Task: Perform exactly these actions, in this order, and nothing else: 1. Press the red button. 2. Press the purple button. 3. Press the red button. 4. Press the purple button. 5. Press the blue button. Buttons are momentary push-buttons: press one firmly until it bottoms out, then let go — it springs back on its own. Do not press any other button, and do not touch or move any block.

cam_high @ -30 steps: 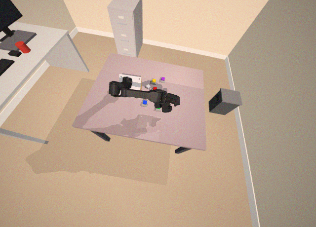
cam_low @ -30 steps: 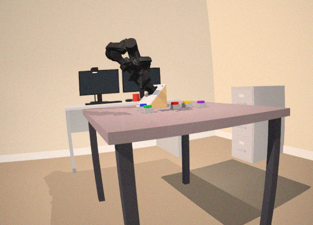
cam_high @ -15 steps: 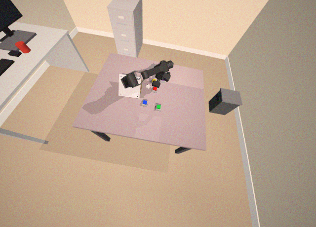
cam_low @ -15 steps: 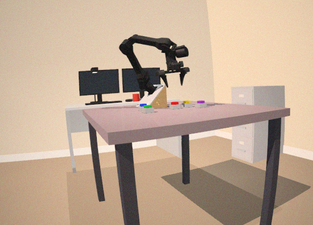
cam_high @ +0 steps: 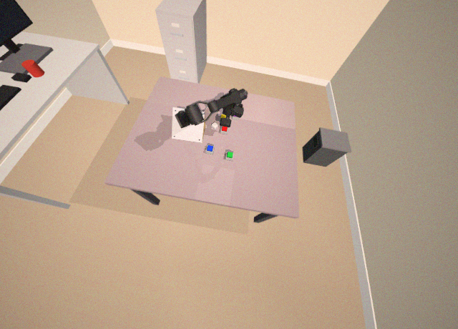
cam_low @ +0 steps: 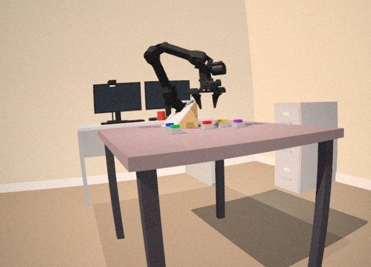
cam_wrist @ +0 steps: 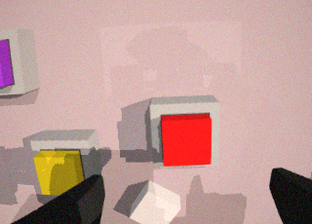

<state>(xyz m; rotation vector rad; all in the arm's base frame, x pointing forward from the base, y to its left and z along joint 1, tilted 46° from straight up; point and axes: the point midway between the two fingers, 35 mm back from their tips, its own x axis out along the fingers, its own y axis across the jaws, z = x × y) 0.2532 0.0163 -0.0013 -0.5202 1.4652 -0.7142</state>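
The red button lies 10 mm behind my gripper tip and 70 mm below it. Also, from my gripper tip: yellow button: 20 mm behind, 90 mm to the left, 70 mm below; purple button: 70 mm ahead, 130 mm to the left, 70 mm below; blue button: 90 mm behind, 160 mm to the right, 70 mm below.
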